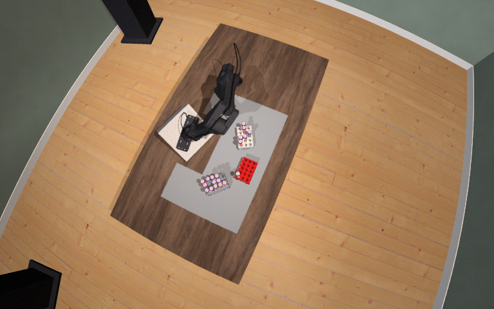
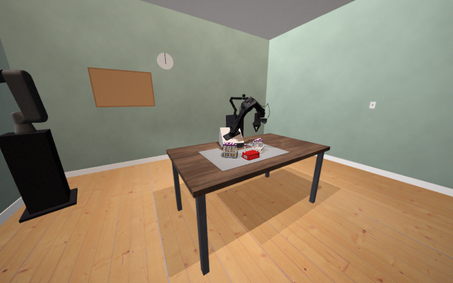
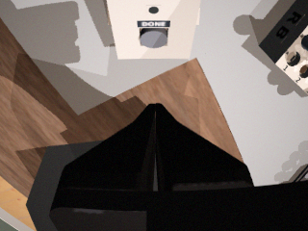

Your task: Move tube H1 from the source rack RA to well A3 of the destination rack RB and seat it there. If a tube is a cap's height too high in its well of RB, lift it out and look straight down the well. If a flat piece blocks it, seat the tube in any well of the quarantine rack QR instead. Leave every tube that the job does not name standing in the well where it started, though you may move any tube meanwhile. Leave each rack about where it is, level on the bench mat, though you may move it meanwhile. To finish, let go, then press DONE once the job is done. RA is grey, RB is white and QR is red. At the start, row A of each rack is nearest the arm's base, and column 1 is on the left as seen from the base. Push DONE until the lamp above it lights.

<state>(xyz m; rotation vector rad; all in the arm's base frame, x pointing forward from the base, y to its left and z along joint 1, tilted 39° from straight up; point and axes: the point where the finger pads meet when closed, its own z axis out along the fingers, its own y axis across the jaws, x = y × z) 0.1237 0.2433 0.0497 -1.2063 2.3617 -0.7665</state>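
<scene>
Now: hand 120 mm above the DONE button box and 10 mm to the right of it. The rest, counted from my hand: tube H1: 380 mm to the right, 150 mm ahead, 100 mm below; red rack QR: 340 mm to the right, 180 mm ahead, 140 mm below; white rack RB: 150 mm to the right, 140 mm below, 140 mm ahead.
</scene>
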